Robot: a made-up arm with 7 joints.
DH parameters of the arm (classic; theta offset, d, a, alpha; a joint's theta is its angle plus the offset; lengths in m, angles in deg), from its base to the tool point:
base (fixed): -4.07 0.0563 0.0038 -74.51
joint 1: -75.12 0.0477 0.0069 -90
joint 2: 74 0.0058 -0.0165 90
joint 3: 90 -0.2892 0.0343 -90
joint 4: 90 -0.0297 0.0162 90
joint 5: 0 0.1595 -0.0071 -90
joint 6: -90 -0.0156 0.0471 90
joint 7: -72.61 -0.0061 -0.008 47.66
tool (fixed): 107.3 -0.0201 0 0
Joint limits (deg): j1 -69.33..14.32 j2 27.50..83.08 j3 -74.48..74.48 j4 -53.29..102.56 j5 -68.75..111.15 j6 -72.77..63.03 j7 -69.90..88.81
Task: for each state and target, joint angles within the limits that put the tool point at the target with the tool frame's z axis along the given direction. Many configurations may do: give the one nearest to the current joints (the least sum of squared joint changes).
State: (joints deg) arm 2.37 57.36 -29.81 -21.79 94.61 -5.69 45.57
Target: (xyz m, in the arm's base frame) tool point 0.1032 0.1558 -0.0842 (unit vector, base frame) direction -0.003 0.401 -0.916
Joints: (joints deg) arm 8.36 69.74 -25.06 -51.52 107.29 4.84 57.29
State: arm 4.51 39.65 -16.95 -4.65 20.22 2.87 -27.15
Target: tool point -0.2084 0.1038 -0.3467 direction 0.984 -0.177 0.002
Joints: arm 14.32 27.50 -68.00 36.56 -17.77 31.21 -67.62
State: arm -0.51 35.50 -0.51 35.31 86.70 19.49 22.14
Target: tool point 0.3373 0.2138 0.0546 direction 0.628 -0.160 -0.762
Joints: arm -48.97 42.71 7.85 -1.48 97.90 34.45 36.10
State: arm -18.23 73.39 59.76 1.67 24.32 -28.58 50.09
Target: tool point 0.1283 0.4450 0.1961 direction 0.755 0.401 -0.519
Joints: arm -6.91 78.24 71.77 17.11 72.34 1.42 79.19
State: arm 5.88 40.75 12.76 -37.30 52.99 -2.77 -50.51
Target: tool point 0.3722 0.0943 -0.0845 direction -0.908 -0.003 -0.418
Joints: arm -39.73 33.07 -7.00 -0.82 75.87 -25.30 -19.30
